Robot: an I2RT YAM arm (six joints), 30 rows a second.
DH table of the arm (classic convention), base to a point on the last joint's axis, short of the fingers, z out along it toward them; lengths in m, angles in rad. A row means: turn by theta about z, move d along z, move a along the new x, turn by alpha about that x. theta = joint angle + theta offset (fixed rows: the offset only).
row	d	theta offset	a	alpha
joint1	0.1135	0	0.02	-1.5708
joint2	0	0	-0.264	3.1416
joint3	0	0.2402	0.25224	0
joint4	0	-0.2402	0.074	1.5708
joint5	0	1.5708	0	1.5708
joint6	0.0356	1.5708	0	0
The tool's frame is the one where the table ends.
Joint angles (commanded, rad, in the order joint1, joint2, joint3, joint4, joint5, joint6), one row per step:
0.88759, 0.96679, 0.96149, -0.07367, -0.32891, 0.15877
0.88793, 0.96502, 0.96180, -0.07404, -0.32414, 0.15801
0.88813, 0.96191, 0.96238, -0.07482, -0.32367, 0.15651
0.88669, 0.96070, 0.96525, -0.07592, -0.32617, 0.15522
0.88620, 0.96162, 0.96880, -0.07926, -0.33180, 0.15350
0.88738, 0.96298, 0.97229, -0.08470, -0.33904, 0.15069
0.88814, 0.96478, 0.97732, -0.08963, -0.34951, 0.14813
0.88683, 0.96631, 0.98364, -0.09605, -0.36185, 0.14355
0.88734, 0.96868, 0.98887, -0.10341, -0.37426, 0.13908
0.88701, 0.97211, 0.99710, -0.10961, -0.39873, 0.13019
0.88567, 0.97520, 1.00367, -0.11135, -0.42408, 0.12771
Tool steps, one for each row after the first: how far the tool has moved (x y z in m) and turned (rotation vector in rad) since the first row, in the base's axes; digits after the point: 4 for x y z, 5 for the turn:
-0.0002, -0.0004, 0.0004, 0.00083, -0.00208, -0.00436
-0.0008, -0.0011, 0.0012, 0.00255, -0.00534, -0.00452
-0.0009, -0.0016, 0.0023, 0.00453, -0.00828, -0.00338
-0.0010, -0.0016, 0.0030, 0.00366, -0.00912, 0.00187
-0.0014, -0.0012, 0.0034, 0.00052, -0.00923, 0.01048
-0.0017, -0.0008, 0.0043, -0.00109, -0.00993, 0.02187
-0.0019, -0.0009, 0.0055, -0.00319, -0.01247, 0.03321
-0.0022, -0.0004, 0.0061, -0.00735, -0.01304, 0.04645
-0.0027, 0.0001, 0.0077, -0.00970, -0.01908, 0.07118
-0.0031, 0.0005, 0.0092, -0.00752, -0.02111, 0.09527

